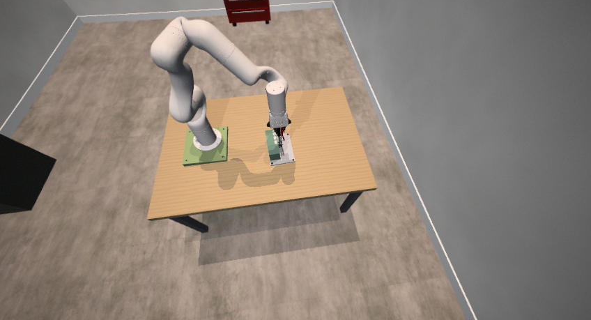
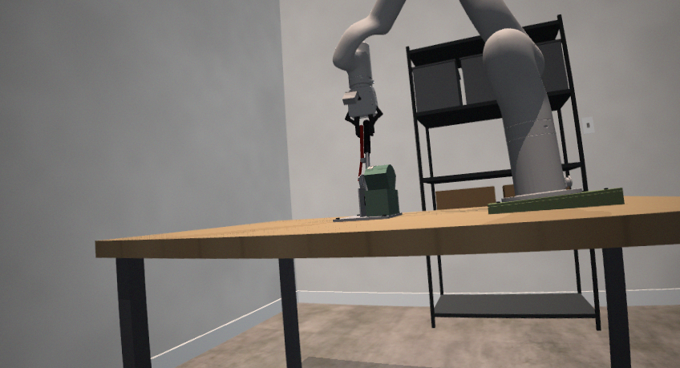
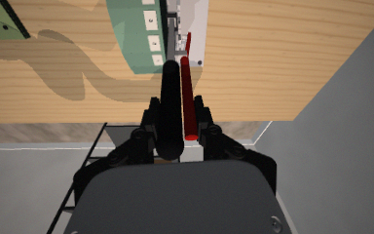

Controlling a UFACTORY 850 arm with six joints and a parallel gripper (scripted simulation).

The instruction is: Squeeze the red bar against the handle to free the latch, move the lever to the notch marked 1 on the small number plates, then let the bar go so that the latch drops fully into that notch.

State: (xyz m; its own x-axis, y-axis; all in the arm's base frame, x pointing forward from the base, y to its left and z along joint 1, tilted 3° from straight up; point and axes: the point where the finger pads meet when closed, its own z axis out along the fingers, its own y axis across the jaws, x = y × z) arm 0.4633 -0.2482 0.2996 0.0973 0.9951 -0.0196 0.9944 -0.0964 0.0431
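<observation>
Now: hand 11 cm above the red bar, 2 cm to the right of it and 2 cm short of it.
</observation>
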